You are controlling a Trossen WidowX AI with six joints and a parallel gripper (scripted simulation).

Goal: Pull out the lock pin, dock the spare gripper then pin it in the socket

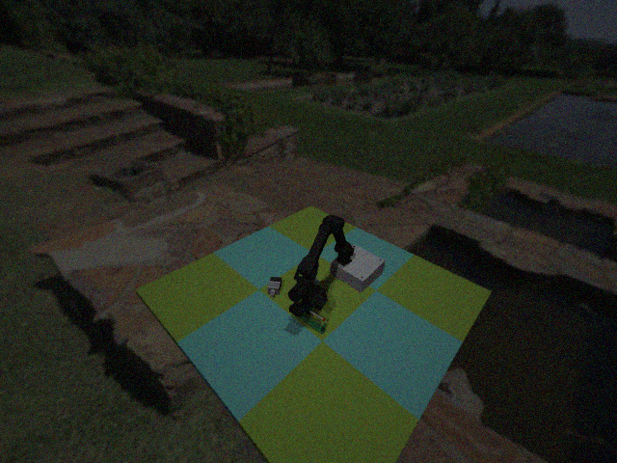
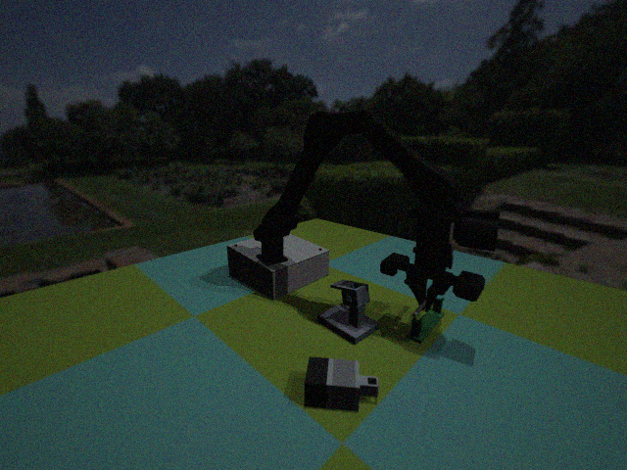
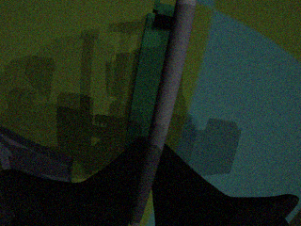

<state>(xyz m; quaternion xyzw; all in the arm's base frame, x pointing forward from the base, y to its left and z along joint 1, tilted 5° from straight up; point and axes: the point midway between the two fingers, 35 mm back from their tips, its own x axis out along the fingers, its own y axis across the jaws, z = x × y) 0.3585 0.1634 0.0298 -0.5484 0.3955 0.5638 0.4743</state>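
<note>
Now: gripper tip 2 cm to the right of the green pin rest, 2 cm above it and 1 cm past it. Also, from my gripper tip: socket: 12 cm to the right, 10 cm behind; then spare gripper: 25 cm to the right, 3 cm below, 3 cm ahead.
</note>
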